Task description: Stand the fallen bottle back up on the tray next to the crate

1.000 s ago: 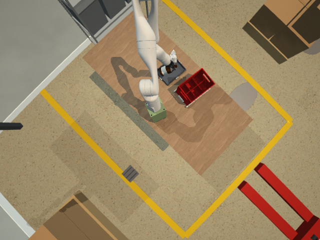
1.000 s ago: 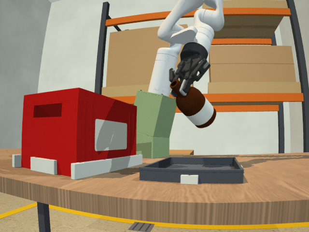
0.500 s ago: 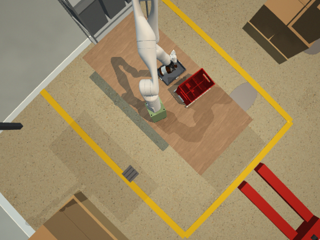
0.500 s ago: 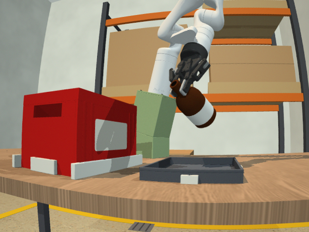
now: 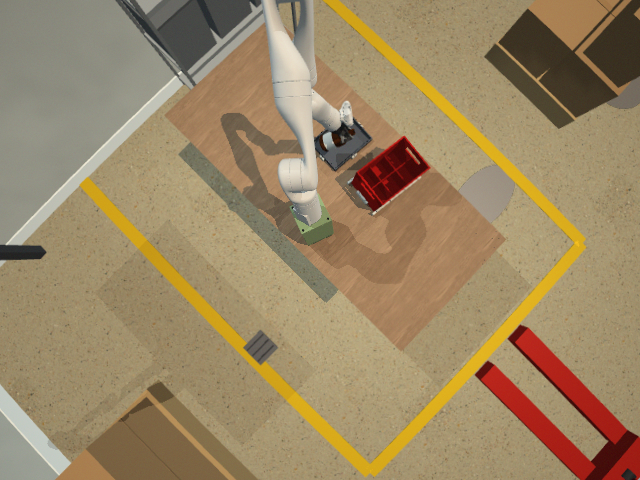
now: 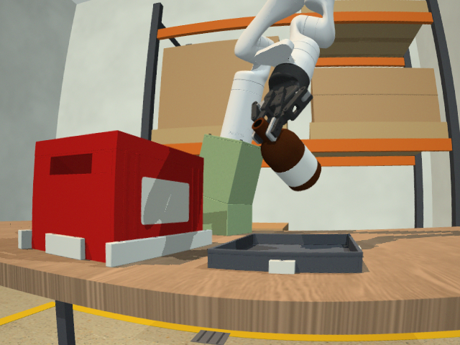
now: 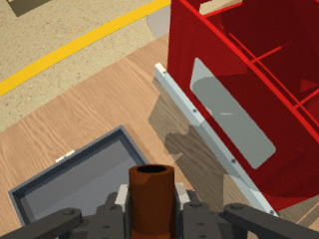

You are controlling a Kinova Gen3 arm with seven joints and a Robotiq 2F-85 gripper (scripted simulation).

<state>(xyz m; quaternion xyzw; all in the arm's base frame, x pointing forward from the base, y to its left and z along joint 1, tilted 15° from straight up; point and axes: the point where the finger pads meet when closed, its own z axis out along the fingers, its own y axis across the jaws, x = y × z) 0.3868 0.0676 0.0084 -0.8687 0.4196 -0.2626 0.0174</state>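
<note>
Now: the brown bottle 3 cm behind my hand, 3 cm to the left of it and 3 cm below it. The rest, counted from my hand: red crate: 1 cm behind, 25 cm to the right, 12 cm below; dark grey tray: 4 cm ahead, 4 cm to the left, 19 cm below.
</note>
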